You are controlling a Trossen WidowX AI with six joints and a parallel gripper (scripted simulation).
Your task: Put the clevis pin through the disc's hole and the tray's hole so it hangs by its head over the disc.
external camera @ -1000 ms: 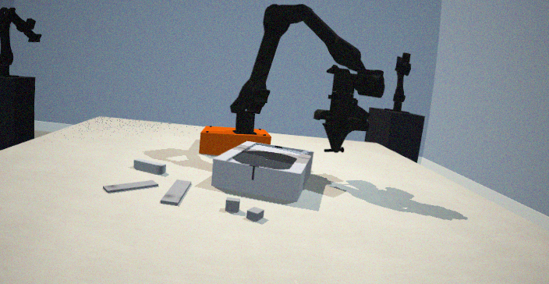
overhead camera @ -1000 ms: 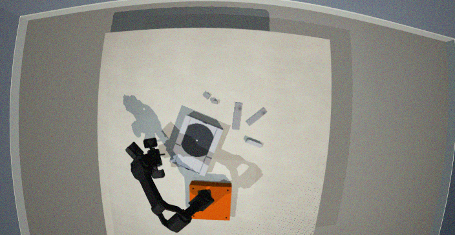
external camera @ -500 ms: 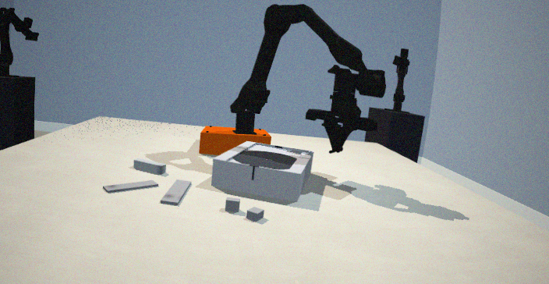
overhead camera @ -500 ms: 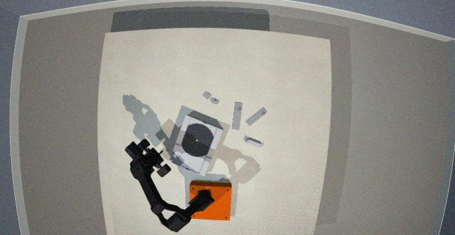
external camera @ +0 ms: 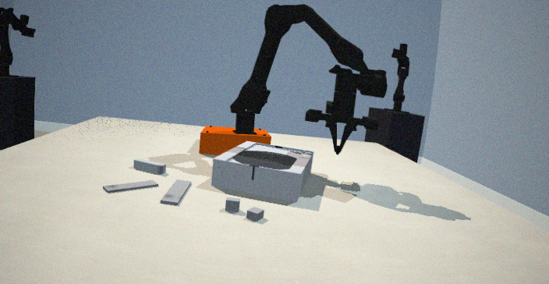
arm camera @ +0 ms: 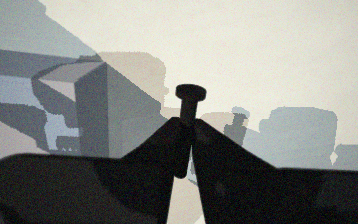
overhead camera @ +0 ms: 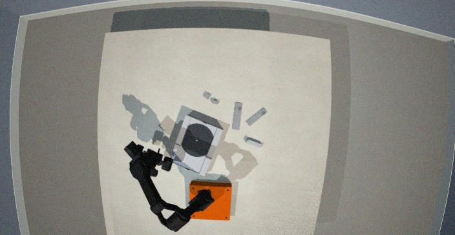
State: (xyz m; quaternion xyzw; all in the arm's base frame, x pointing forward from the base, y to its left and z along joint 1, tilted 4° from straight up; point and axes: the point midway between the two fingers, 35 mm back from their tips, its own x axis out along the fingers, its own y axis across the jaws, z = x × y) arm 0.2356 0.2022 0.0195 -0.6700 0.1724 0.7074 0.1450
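My gripper tip is now 1 cm below the clevis pin. Also, from my gripper tip: dark aluminium disc (5 cm ahead, 20 cm to the right, 1 cm below); grey block (47 cm to the right, 6 cm below); steel tray (2 cm ahead, 19 cm to the right, 3 cm below).
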